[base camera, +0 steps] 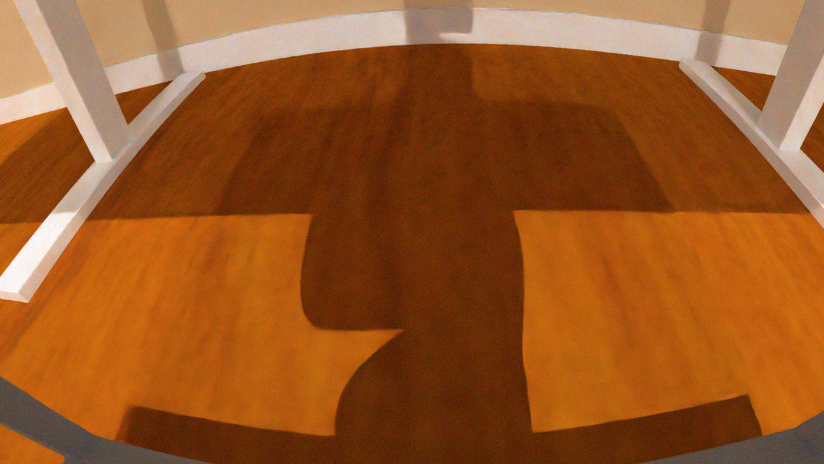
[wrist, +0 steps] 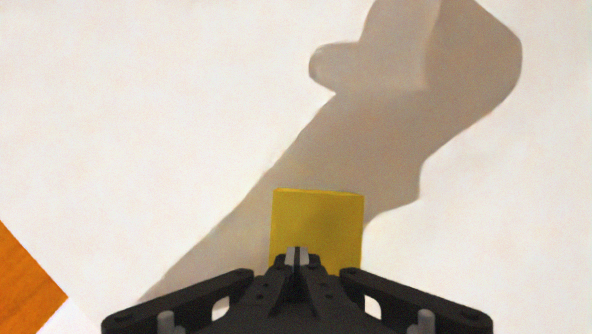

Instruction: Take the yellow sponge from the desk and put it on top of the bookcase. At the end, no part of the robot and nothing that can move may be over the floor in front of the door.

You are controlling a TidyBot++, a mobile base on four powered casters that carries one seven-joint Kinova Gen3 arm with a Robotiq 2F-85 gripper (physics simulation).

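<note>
The yellow sponge lies flat on the white desk top in the wrist view, low and near the middle. My gripper is shut, with its fingertips together and no part of the sponge between them. The fingertips are above the sponge and cover part of its near end. The gripper hides the near edge of the sponge. The bookcase and the door do not show in either view.
In the base camera view, a white desk leg stands at the left and another at the right. Their foot bars rest on the wooden floor. A wall with a white baseboard runs behind. An edge of the desk shows at the wrist view's lower left.
</note>
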